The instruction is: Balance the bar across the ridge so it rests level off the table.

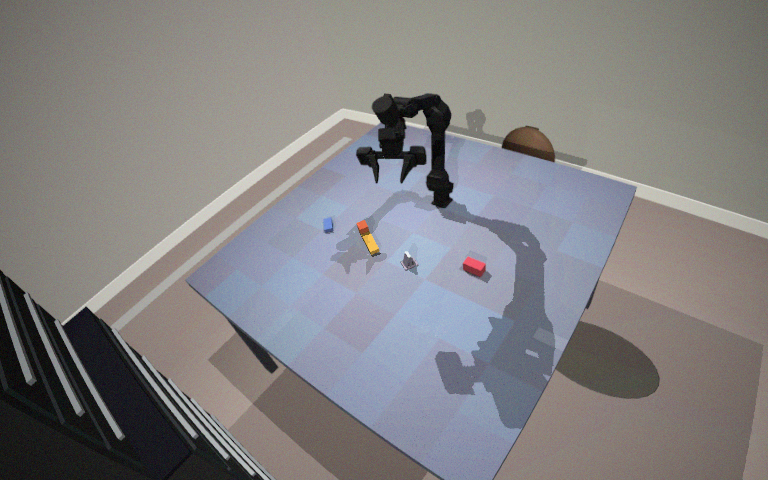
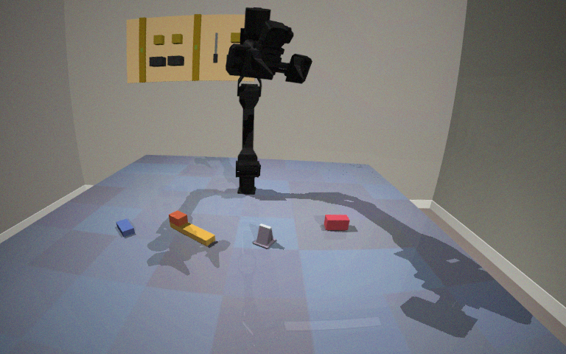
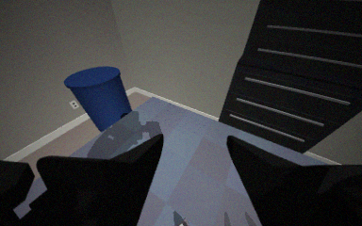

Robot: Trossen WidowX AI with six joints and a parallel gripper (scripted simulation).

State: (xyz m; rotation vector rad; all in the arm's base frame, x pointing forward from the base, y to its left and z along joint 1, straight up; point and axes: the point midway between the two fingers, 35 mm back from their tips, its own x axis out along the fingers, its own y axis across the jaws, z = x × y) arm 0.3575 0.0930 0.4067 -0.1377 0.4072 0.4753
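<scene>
Right now the bar is 8 cm behind my gripper tip, 25 cm to the right of it and 37 cm below it. From my gripper tip the other things lie so: small blue block: 6 cm behind, 42 cm to the right, 38 cm below; red block: 14 cm behind, 18 cm to the left, 38 cm below.
</scene>
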